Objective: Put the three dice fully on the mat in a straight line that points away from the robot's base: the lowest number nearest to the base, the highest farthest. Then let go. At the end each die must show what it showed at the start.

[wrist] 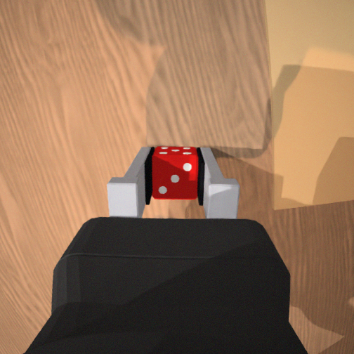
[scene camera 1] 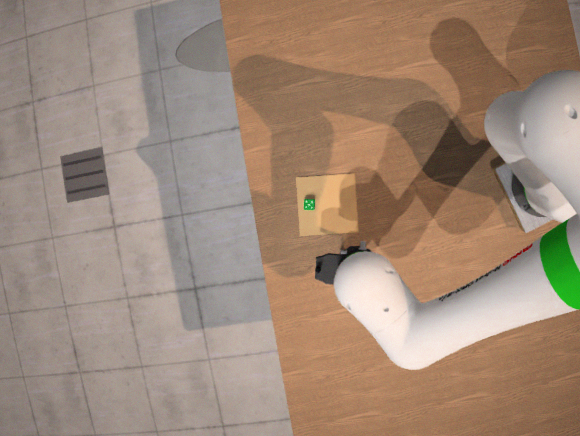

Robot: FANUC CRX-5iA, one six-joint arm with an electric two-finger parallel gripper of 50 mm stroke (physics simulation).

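Observation:
The mat [scene camera 1: 332, 182] [wrist: 315, 25] is a yellow square on the table. The green die [scene camera 1: 309, 204] stands on the mat near its edge farthest from the robot's base, with five pips up. My gripper [scene camera 1: 353, 248] [wrist: 175, 164] is shut on the red die [wrist: 175, 175], just outside the mat. In the wrist view the red die's broad face shows three pips; a narrow strip of another face shows several pips. Whether the red die touches the table I cannot tell. In the scene view the red die is hidden by the gripper and arm. The third die does not show in either view.
The wooden table [scene camera 1: 350, 400] [wrist: 65, 115] lies around the mat, with its edge to the left in the scene view and tiled floor beyond. The robot's base plate [scene camera 1: 525, 220] is at the right. The arm reaches in from the right, and its shadows cross the table and mat.

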